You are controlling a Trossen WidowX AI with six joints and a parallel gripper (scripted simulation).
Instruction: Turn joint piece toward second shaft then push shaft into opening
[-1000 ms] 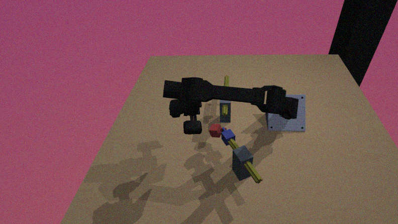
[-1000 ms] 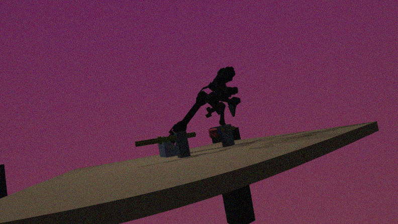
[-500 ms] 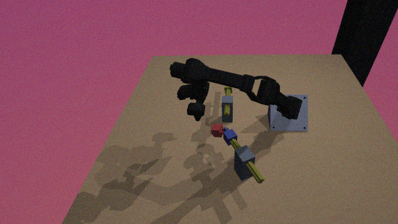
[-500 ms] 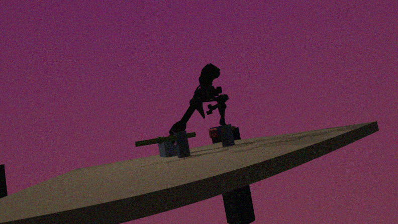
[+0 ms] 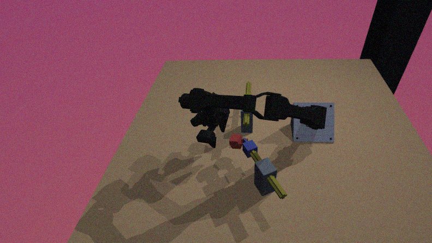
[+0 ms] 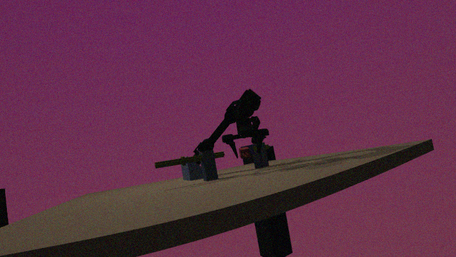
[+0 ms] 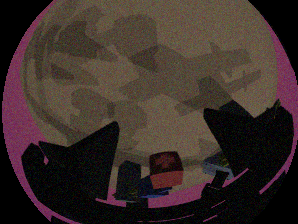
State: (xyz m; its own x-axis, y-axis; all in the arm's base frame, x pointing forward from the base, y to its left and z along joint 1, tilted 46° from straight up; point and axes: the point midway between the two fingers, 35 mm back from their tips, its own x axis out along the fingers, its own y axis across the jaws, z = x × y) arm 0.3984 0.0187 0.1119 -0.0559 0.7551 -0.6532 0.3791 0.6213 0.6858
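Right now my gripper tip is 8 cm past the red square joint piece, 3 cm to the right of it and 2 cm below it.
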